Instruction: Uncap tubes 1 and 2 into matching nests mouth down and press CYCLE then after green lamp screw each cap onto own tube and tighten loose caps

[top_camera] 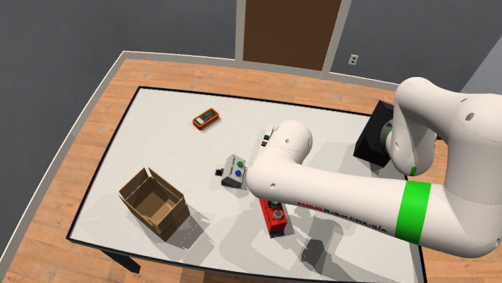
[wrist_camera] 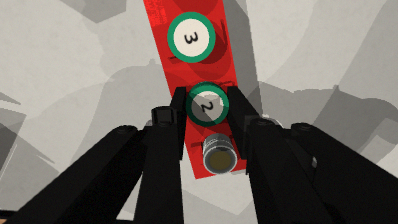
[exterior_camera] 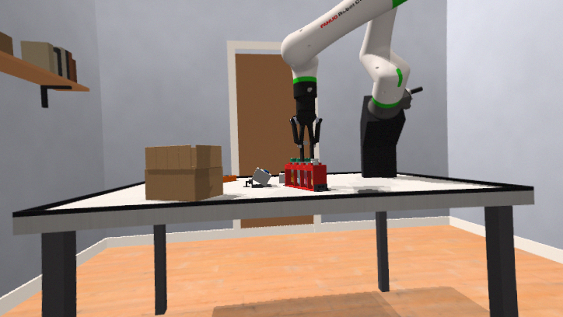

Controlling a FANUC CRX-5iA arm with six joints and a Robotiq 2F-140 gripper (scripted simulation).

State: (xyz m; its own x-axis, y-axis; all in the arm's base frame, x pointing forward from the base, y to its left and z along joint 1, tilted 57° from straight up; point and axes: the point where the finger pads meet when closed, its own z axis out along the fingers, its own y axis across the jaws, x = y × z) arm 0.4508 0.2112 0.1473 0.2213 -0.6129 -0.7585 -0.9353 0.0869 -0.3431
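Right now the cap 2 is 30 mm below my hand. Also, from my hand: blue key: 170 mm ahead, 120 mm to the right, 80 mm below; cap 3: 20 mm ahead, 50 mm to the right, 30 mm below; cap 4: 50 mm ahead, 90 mm to the right, 30 mm below.
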